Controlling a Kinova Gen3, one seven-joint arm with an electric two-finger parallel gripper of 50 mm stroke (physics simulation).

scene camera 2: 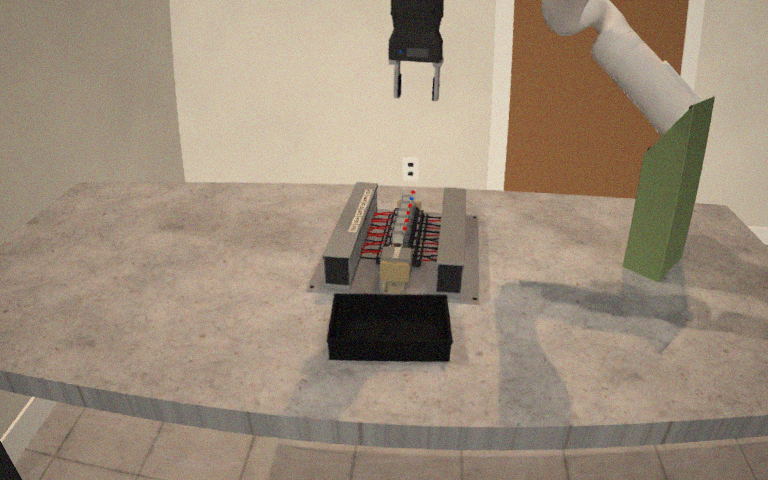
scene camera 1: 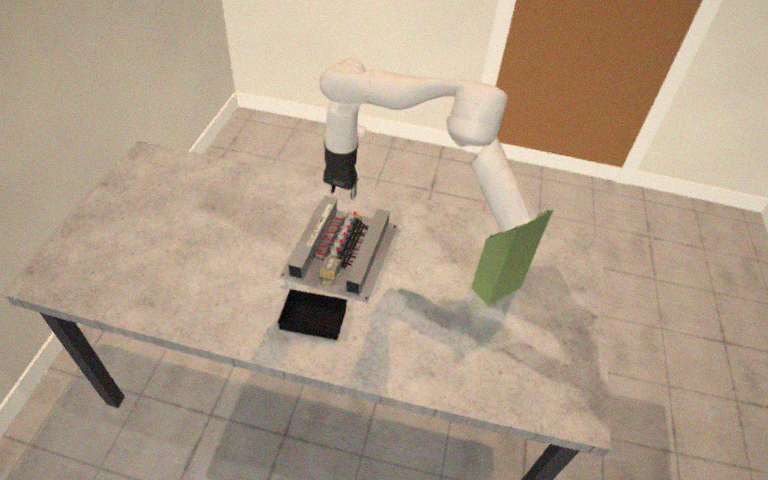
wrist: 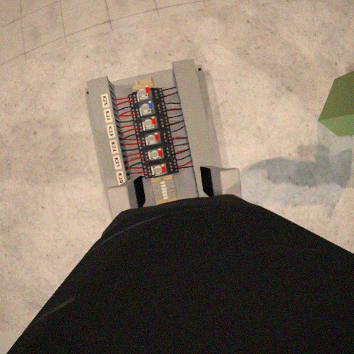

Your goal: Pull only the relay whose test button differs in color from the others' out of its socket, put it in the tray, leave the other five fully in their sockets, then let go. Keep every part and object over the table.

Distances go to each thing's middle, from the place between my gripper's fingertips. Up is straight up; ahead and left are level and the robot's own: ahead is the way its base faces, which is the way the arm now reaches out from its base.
My hand is 10 mm short of the baseplate point(scene camera 2: 367, 280), 60 mm to the left of it and 290 mm above it. Also, from my hand: black tray point(scene camera 2: 361, 326) 40 mm ahead, 200 mm to the left, 290 mm below.
